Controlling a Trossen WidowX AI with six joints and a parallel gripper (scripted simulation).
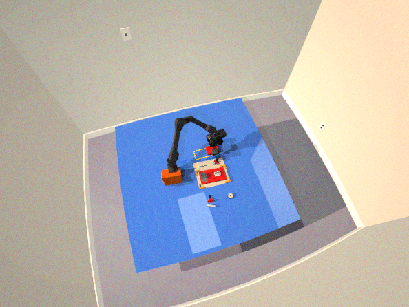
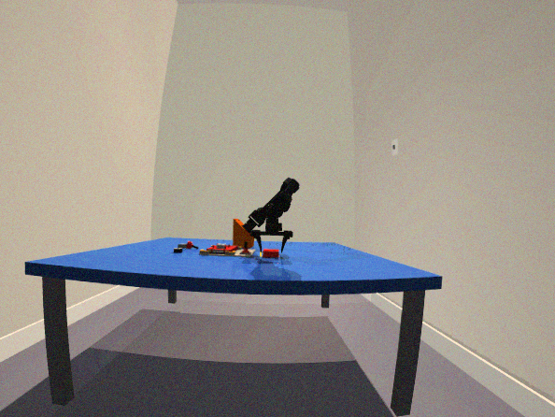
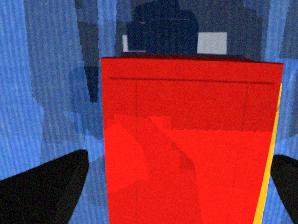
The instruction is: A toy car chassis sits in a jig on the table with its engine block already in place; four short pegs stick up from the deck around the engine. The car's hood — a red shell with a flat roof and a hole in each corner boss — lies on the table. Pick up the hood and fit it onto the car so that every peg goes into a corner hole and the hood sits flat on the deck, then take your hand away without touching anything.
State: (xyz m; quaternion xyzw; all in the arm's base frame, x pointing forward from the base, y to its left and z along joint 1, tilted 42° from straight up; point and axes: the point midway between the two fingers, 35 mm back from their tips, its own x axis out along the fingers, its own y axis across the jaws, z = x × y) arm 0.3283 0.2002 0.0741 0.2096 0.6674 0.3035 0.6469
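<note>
The red hood is right at my gripper tip.
</note>
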